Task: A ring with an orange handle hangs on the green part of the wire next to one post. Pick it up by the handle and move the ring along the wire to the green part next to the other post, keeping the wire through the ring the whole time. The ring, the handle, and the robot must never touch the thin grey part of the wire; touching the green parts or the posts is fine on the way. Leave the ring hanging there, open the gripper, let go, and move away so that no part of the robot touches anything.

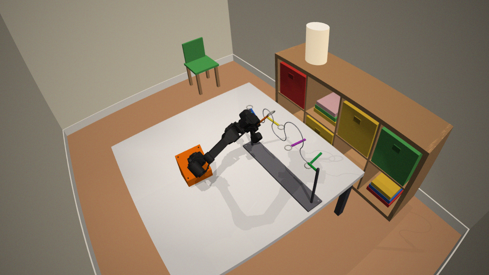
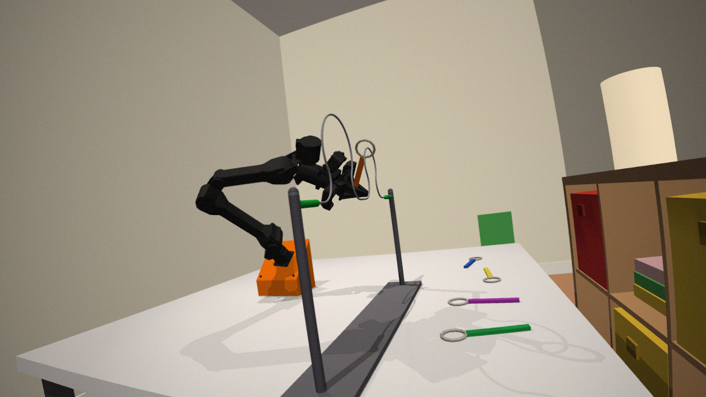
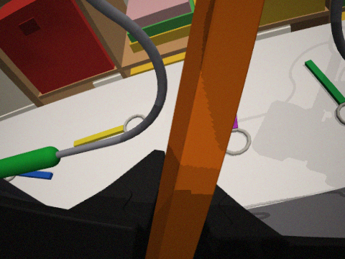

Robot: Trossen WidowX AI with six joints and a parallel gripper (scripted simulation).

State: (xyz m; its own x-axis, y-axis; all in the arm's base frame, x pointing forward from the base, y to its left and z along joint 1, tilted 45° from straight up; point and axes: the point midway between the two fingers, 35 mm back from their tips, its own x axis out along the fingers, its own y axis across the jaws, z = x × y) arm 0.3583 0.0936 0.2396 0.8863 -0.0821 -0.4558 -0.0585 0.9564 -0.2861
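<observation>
My gripper tip is now 10 mm short of the ring with orange handle, 50 mm to the left of it and 80 mm below it. Also, from my gripper tip: purple-handled ring (250 mm ahead, 10 mm to the left, 300 mm below); then green-handled ring (270 mm ahead, 180 mm to the right, 300 mm below).
</observation>
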